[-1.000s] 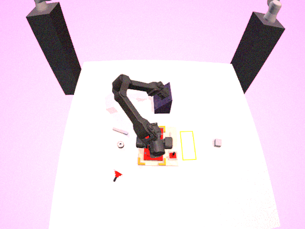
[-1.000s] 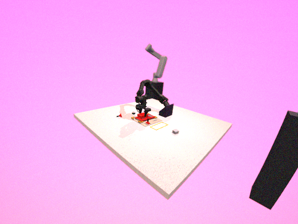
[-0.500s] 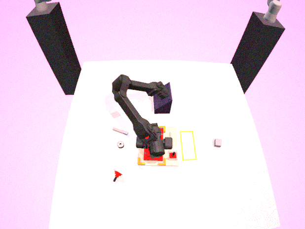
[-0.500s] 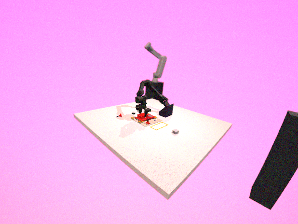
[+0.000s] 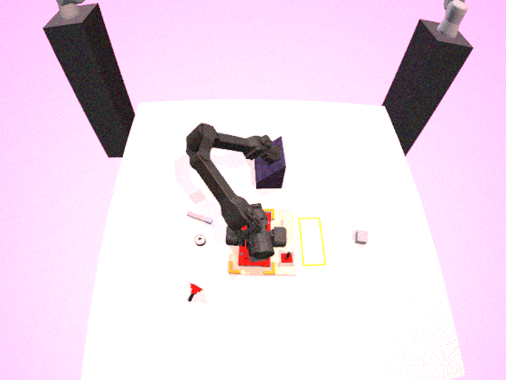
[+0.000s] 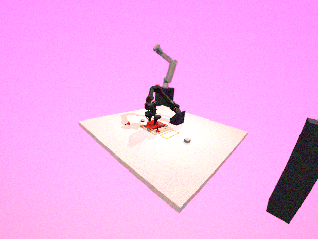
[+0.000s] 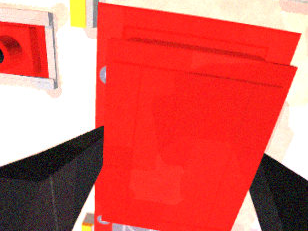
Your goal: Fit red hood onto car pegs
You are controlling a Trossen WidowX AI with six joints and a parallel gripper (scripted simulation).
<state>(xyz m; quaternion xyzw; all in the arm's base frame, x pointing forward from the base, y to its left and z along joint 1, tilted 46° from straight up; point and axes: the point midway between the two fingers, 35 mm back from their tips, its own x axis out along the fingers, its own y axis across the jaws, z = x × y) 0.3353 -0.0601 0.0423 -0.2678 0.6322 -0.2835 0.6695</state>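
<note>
Now: gripper tip 10 mm below the red hood. Round my gripper tip: grey ring (40 mm behind, 190 mm to the right, 40 mm below); pale rod (130 mm behind, 200 mm to the right, 40 mm below).
</note>
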